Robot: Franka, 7 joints.
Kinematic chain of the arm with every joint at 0, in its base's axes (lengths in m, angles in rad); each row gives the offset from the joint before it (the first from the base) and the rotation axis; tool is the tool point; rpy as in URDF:
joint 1: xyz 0 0 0.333 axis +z
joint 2: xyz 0 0 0 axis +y
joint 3: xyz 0 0 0.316 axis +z
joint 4: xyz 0.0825 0 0 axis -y
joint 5: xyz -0.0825 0 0.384 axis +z
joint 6: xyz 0 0 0 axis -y
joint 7: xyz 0.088 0 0 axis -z
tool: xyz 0 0 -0.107 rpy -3.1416 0 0
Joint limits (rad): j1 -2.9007..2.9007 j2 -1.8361..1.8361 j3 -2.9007..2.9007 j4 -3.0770..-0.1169 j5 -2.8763..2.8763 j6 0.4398..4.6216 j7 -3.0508..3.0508
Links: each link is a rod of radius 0.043 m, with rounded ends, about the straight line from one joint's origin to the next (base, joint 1, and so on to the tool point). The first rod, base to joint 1, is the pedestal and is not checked.
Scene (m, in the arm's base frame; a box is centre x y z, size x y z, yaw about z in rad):
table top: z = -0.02
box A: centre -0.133 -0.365 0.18 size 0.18 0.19 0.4 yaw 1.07
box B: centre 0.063 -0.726 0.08 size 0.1 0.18 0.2 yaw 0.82
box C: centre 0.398 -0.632 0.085 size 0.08 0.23 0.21 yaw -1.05
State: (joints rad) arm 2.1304 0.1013 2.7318 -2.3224 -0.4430 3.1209 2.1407
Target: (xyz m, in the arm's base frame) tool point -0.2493 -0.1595 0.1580
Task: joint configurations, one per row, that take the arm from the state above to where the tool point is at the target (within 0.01 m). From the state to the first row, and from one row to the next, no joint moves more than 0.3 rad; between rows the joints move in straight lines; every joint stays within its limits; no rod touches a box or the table.
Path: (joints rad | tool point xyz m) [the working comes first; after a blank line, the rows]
Joints at the target: 1.5474 -0.0759 2.1237 -2.9876 -0.3521 2.9463 2.1407
Straight joint move there: touches box A.

1: 2.0753 0.1569 2.5146 -2.2953 -0.3635 3.0819 1.9446 | -0.0504 -0.5389 0.5111
2: 2.0202 0.2126 2.2973 -2.2682 -0.2841 3.0429 1.7484 | -0.2121 -0.5005 0.5284
3: 1.9651 0.2682 2.0801 -2.2411 -0.2046 3.0039 1.5523 | -0.3586 -0.4178 0.5301
4: 1.8259 0.1535 2.0946 -2.4899 -0.2538 2.9847 1.7484 | -0.3498 -0.3649 0.3811
5: 1.6867 0.0388 2.1091 -2.7388 -0.3029 2.9655 1.9446 | -0.3173 -0.2725 0.2514
6: 1.5474 -0.0759 2.1237 -2.9876 -0.3521 2.9463 2.1407 | -0.2493 -0.1595 0.1580

